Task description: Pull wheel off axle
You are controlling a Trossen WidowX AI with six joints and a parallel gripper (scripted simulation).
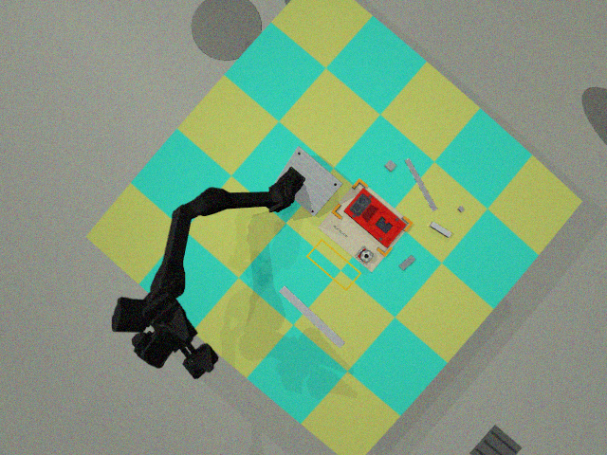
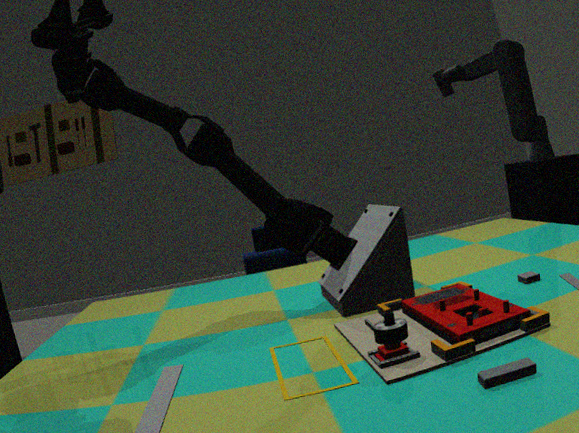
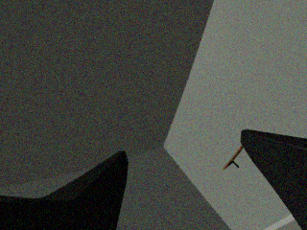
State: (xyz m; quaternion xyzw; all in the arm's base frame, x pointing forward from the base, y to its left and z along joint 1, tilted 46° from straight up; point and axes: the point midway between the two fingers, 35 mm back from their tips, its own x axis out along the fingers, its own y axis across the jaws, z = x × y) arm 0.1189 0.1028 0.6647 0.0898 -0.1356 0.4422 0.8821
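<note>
The wheel is 61 cm below my gripper tip, 35 cm to the left of it and 22 cm ahead of it. Also, from my gripper tip: upright axle (61 cm below, 35 cm to the left, 22 cm ahead); then long grey strip (65 cm below, 23 cm ahead, 6 cm to the left).
</note>
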